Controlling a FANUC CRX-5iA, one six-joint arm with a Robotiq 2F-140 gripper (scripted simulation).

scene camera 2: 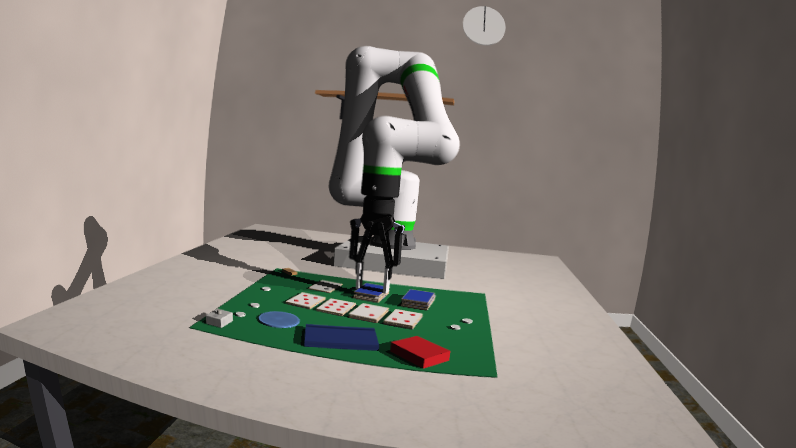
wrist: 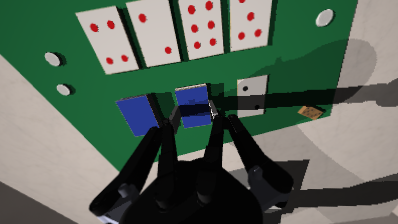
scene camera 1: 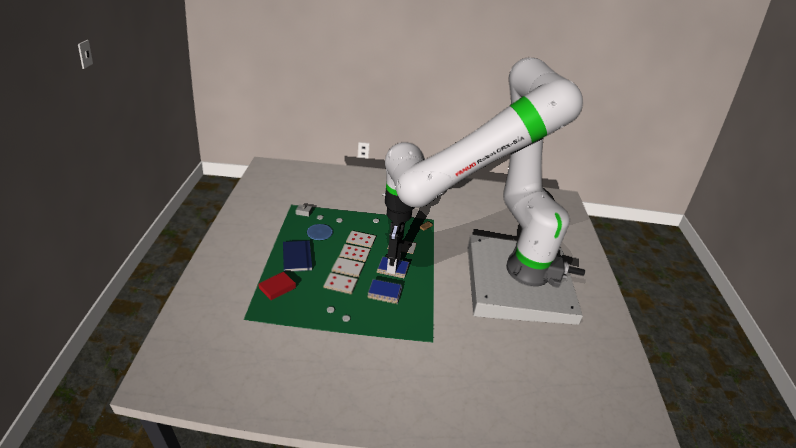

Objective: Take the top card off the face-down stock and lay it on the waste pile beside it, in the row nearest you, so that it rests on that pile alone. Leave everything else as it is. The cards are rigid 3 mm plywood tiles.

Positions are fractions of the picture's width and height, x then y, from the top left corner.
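Labels:
Red box (scene camera 2: 0.53,0.79), 89 cm from the lens.

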